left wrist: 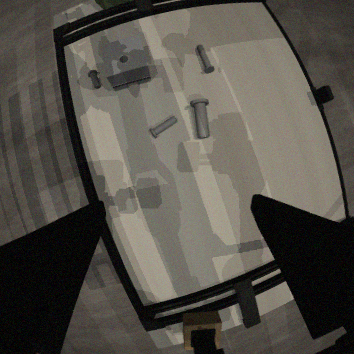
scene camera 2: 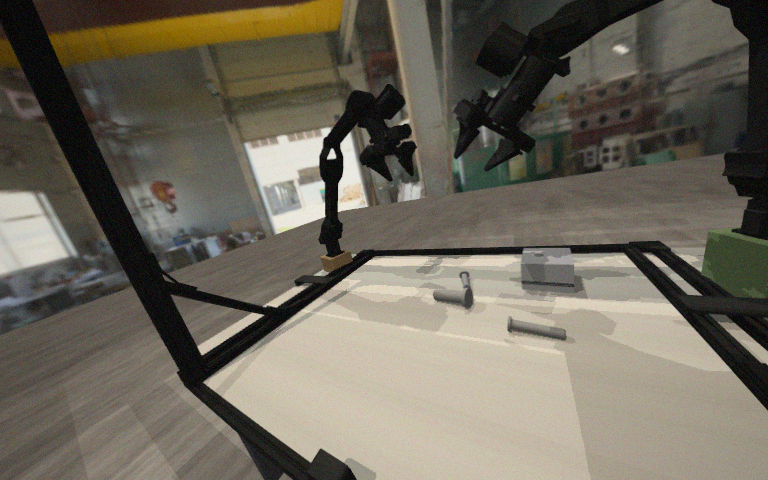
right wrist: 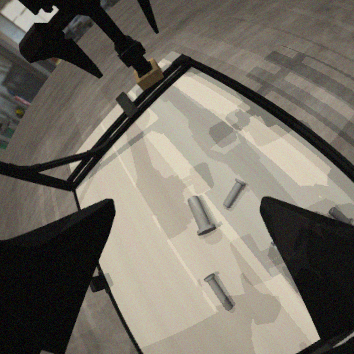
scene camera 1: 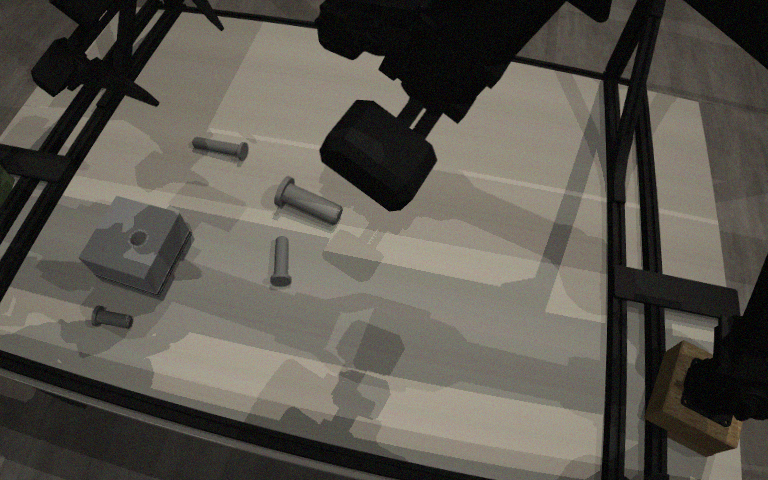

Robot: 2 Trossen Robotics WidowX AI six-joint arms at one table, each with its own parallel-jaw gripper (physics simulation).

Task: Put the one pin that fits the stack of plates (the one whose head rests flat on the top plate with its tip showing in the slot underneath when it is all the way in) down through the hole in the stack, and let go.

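Note:
The stack of plates (scene camera 1: 167, 223) (scene camera 2: 557, 271) (left wrist: 129, 78) is a grey block with a round hole in its top. Four grey headed pins lie on their sides: a thick one (scene camera 1: 312, 204) (scene camera 2: 451, 297) (left wrist: 201, 121) (right wrist: 201, 214), a long slim one (scene camera 1: 218, 147) (scene camera 2: 536, 328) (left wrist: 205, 59) (right wrist: 219, 292), a slim one (scene camera 1: 281, 259) (scene camera 2: 464, 279) (left wrist: 164, 126) (right wrist: 234, 194), and a short one (scene camera 1: 114, 318) (left wrist: 94, 79) beside the stack. My left gripper (scene camera 2: 400, 176) (left wrist: 178, 205) (right wrist: 127, 54) and right gripper (scene camera 1: 188, 65) (scene camera 2: 471, 163) (right wrist: 188, 201) are open, empty, high above the table. The right finger hides most of the stack in the right wrist view.
A black frame (scene camera 1: 612, 339) (scene camera 2: 509, 250) edges the pale table. The left arm stands on a wooden block (scene camera 1: 668, 396) (scene camera 2: 336, 260), the right arm on a green block (scene camera 2: 736, 266). Dark arm parts cover the upper middle in scene camera 1. Patchy shadows cross the table.

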